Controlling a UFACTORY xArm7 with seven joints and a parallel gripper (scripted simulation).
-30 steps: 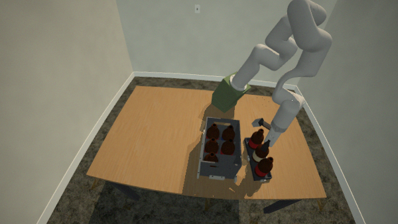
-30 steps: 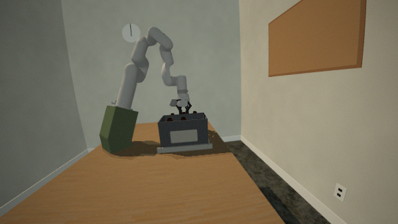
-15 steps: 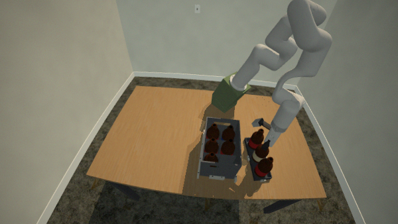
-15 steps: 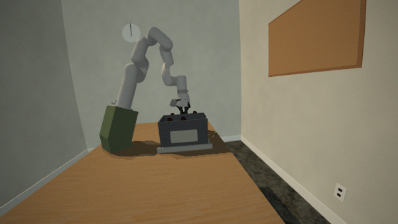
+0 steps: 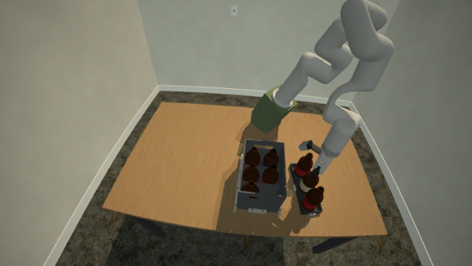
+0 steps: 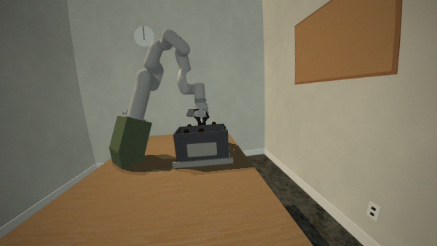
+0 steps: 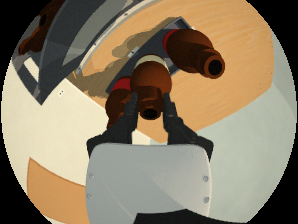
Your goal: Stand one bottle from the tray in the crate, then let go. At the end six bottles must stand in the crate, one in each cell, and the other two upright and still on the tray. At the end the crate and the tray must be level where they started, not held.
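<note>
The bottle lies 7 cm below my hand. From my hand the other things lie so: grey crate: 3 cm ahead, 24 cm to the right, 7 cm below; then narrow tray: 14 cm below.
</note>
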